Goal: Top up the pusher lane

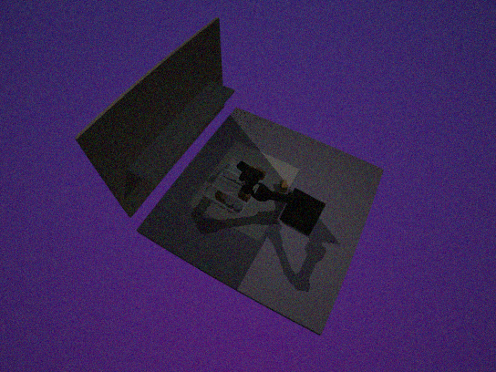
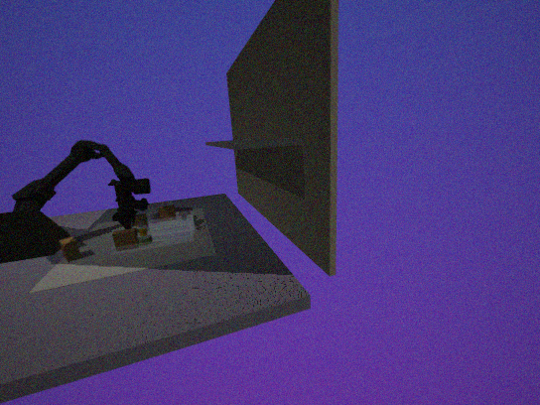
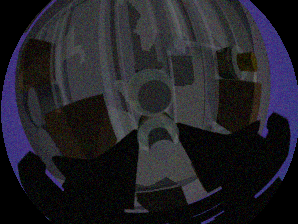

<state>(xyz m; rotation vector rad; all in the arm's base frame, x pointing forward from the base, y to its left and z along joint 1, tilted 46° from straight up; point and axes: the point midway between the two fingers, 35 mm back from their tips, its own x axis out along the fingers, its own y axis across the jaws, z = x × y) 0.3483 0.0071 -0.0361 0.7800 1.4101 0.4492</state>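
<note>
Now: the pale rack 140 mm ahead of my gripper tip, 40 mm to the right of it and 10 mm below it. Round my gripper tip: shelf (500 mm ahead, 70 mm to the right, 330 mm above).
</note>
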